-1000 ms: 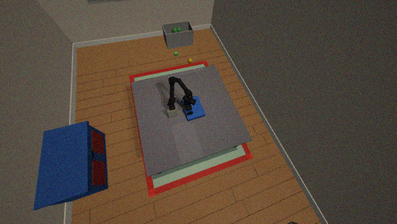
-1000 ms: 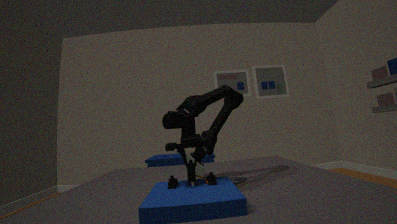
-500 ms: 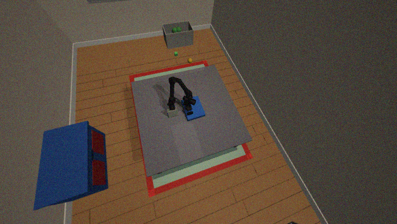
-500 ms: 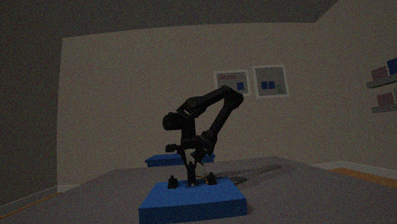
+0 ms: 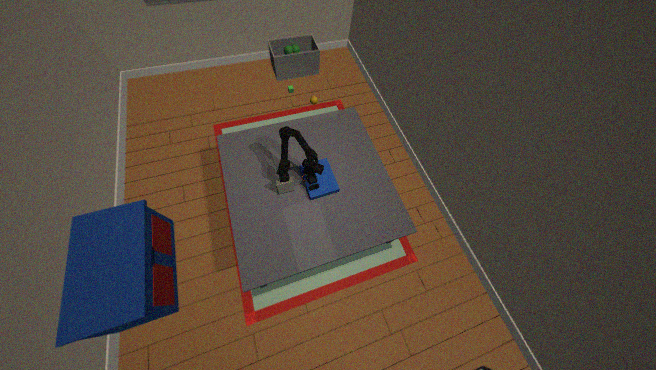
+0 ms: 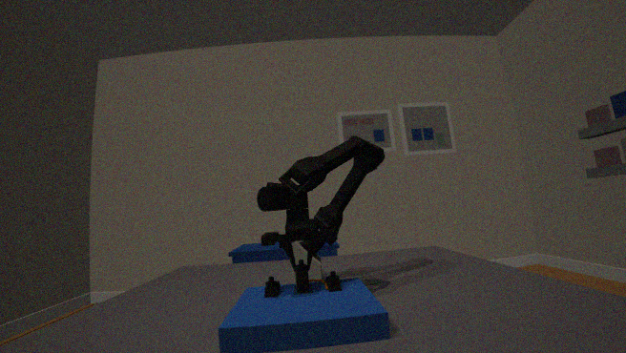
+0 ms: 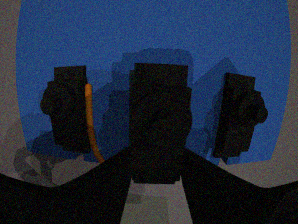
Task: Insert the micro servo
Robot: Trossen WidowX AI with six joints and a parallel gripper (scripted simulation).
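Now: gripper tip 12 cm short of the blue robot deck, 7 cm above it and 2 cm to the right of it.
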